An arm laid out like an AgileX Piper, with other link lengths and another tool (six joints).
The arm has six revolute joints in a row. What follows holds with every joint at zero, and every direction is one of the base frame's. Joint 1 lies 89.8 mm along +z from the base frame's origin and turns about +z. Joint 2 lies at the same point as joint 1 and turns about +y. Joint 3 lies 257.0 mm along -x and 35.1 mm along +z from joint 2 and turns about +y. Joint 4 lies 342.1 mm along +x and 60.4 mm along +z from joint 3 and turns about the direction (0.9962, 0, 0.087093). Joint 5 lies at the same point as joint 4 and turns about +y. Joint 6 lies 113.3 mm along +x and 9.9 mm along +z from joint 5 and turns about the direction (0.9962, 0, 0.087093). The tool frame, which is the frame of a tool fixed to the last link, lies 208.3 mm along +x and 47.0 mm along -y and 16.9 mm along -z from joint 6; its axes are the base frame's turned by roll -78.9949, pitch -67.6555 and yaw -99.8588 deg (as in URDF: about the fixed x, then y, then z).
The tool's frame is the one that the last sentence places.
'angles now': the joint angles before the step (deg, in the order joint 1, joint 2, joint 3, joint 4, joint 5, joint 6). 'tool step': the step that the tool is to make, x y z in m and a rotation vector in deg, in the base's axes. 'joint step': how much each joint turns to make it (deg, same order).
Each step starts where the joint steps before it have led.
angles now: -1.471 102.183 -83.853 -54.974 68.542 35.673
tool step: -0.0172 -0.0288 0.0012 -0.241 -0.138 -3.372
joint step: -3.649 -0.011 0.008 -0.290 -0.262 -0.001
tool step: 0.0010 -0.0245 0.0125 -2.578 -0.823 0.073
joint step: -2.241 0.006 -0.010 -2.938 -2.006 -0.008
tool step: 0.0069 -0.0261 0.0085 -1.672 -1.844 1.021
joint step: -2.895 0.012 -0.005 -2.242 -4.070 0.012
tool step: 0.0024 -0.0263 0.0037 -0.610 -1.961 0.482
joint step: -3.363 -0.009 0.009 -1.070 -4.225 -0.006
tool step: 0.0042 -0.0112 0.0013 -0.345 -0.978 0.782
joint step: -1.441 0.120 -0.007 -0.604 -2.429 -0.001
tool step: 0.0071 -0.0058 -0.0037 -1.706 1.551 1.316
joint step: -0.120 1.491 0.024 -2.351 -1.001 0.017
